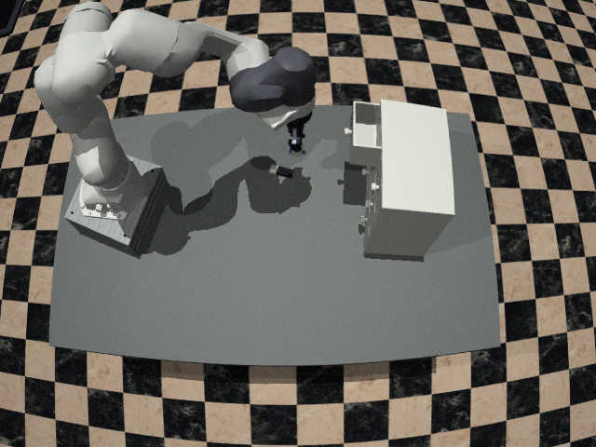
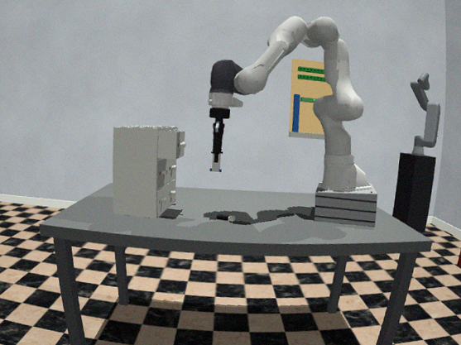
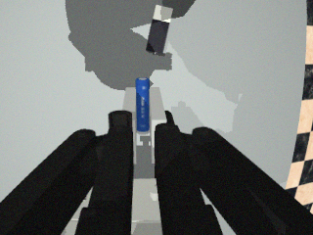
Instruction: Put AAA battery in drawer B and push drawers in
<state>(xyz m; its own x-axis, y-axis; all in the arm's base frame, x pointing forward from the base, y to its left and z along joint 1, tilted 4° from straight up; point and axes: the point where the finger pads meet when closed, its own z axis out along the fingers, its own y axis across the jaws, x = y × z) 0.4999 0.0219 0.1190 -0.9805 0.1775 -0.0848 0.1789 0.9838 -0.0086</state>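
Right now my hand is 210 mm short of the drawer, 40 mm below it and 20 mm to the left of it. Round my hand: black-and-white block (200 mm below, 50 mm behind, 40 mm to the left); blue AAA battery (30 mm below).
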